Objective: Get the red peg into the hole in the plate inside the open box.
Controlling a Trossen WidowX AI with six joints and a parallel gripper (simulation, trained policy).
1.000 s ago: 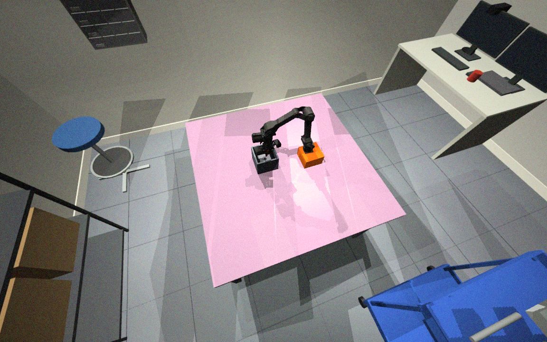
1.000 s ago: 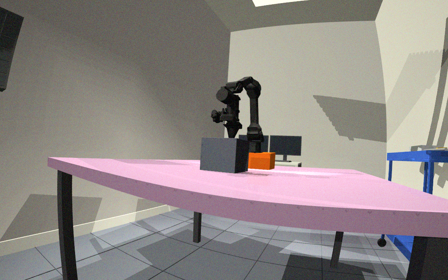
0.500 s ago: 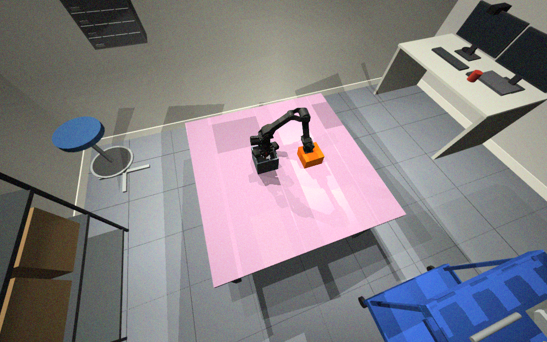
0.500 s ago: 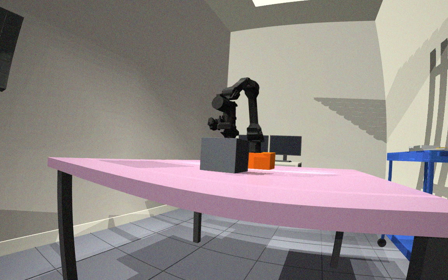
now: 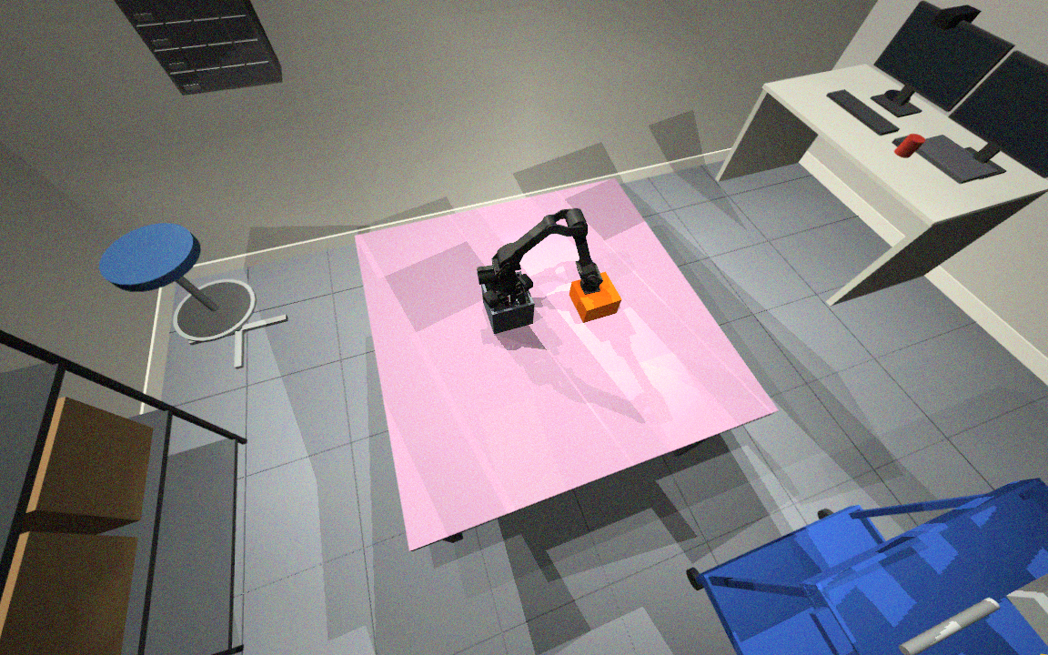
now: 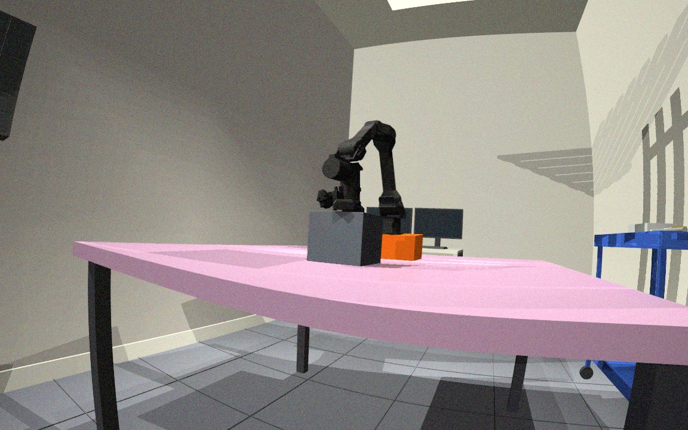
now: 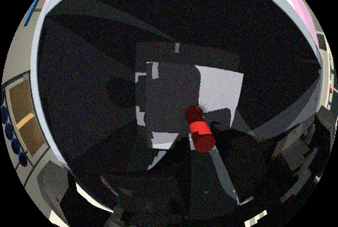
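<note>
Now: gripper tip 1 cm to the left of the red peg, 1 cm short of it and 1 cm above it.
</note>
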